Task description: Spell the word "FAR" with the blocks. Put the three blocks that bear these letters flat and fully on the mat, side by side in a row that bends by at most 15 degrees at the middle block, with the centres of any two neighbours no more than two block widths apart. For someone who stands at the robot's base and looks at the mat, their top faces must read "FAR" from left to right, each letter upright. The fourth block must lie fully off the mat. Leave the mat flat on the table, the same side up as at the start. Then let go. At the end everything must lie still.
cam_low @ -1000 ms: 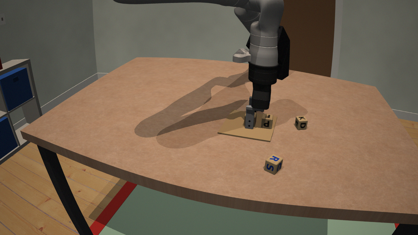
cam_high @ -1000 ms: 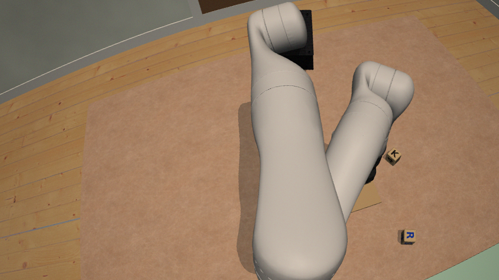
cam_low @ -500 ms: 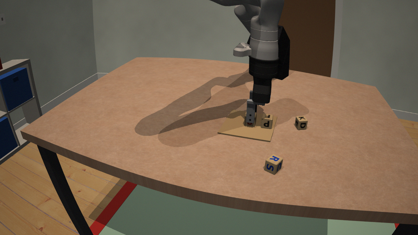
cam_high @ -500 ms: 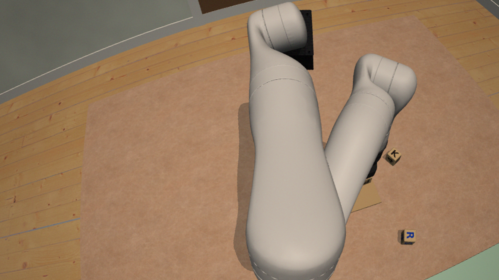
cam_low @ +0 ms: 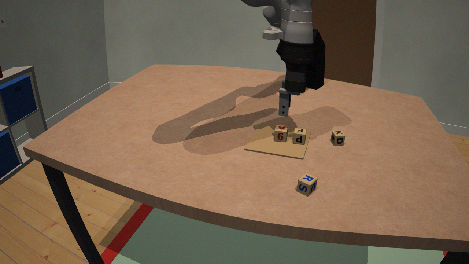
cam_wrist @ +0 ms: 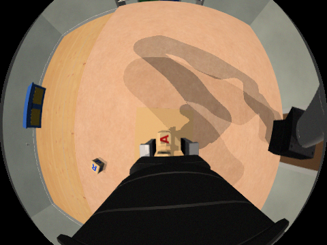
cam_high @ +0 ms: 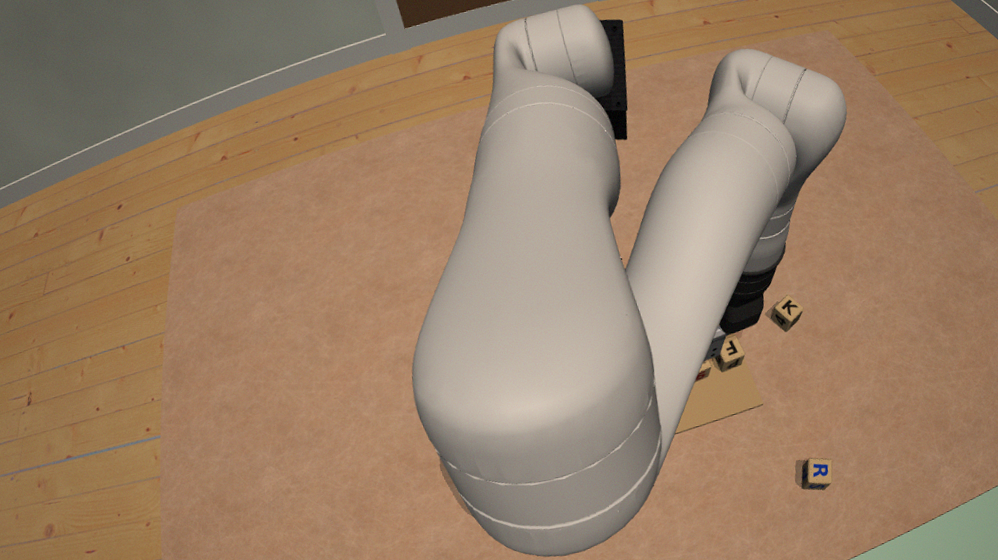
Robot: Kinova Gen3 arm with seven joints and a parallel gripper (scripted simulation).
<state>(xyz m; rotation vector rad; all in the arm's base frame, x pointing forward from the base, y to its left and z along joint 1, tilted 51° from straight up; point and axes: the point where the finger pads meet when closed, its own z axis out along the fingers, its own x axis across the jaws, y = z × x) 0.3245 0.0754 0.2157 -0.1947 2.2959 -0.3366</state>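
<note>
Right now my hand is 19 cm short of the R block, 8 cm to the right of it and 8 cm above it. The rest, counted from my hand: F block (8 cm below, 4 cm to the left, 1 cm ahead); then tan mat (9 cm below, 1 cm ahead); then K block (14 cm to the left, 8 cm below, 2 cm behind).
</note>
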